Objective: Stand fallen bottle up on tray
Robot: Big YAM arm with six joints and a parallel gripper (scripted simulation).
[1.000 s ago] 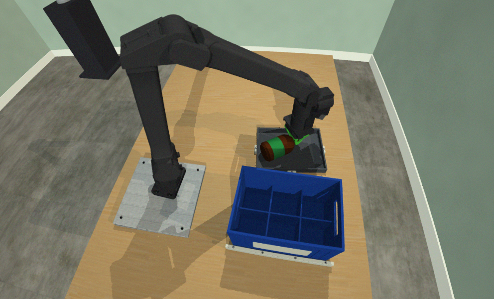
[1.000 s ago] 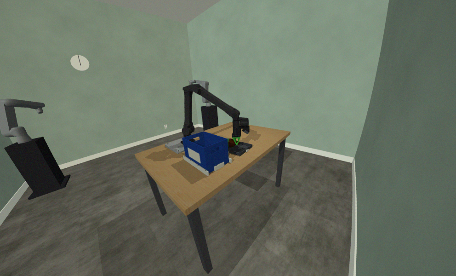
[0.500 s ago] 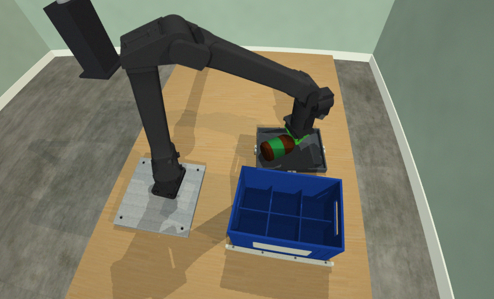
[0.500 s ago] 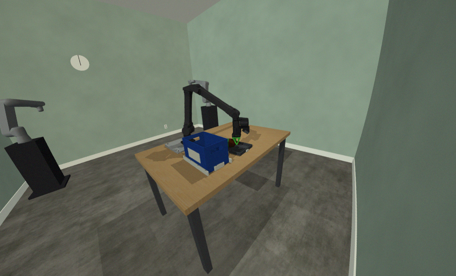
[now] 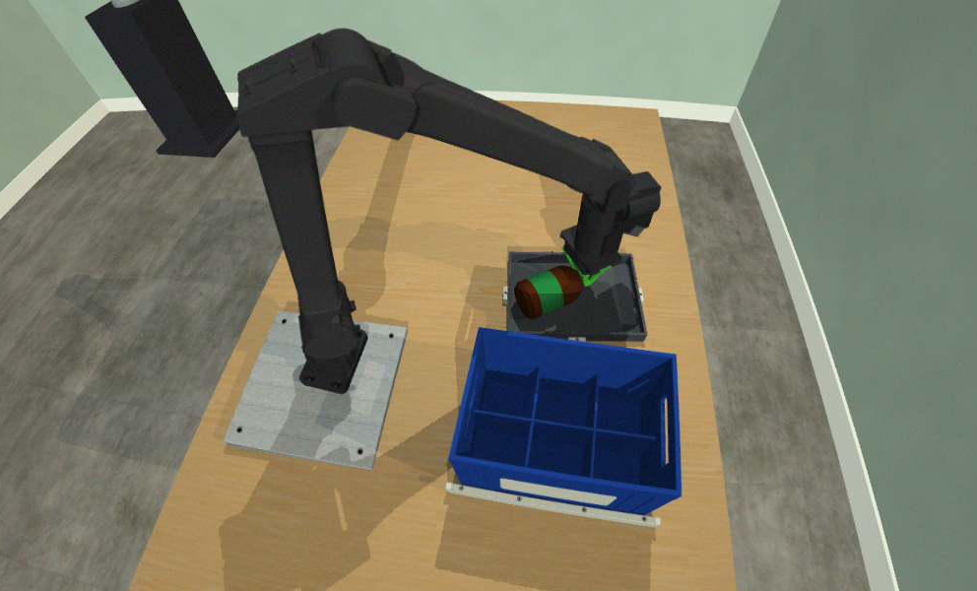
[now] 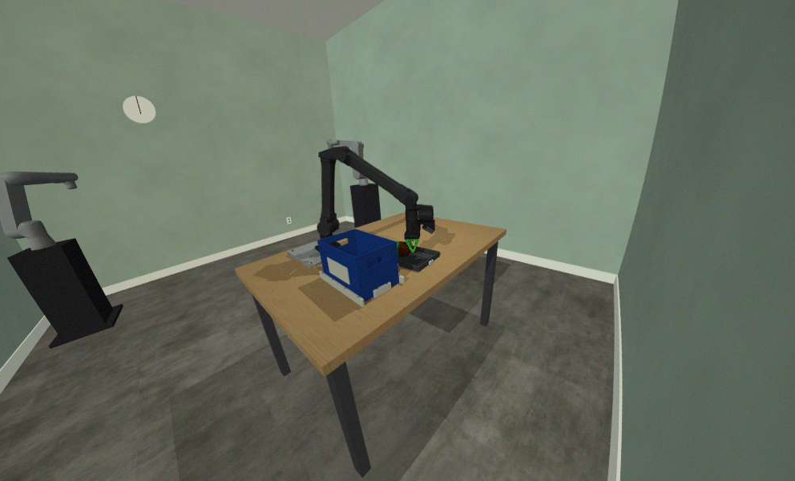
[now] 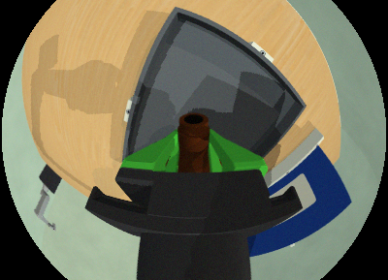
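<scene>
The dark grey tray is 30 mm below my hand, 20 mm to the right of it and 10 mm behind it. Also, from my hand: blue crate (310 mm to the right, 40 mm above, 10 mm behind); then brown bottle (40 mm behind, 30 mm to the right).
</scene>
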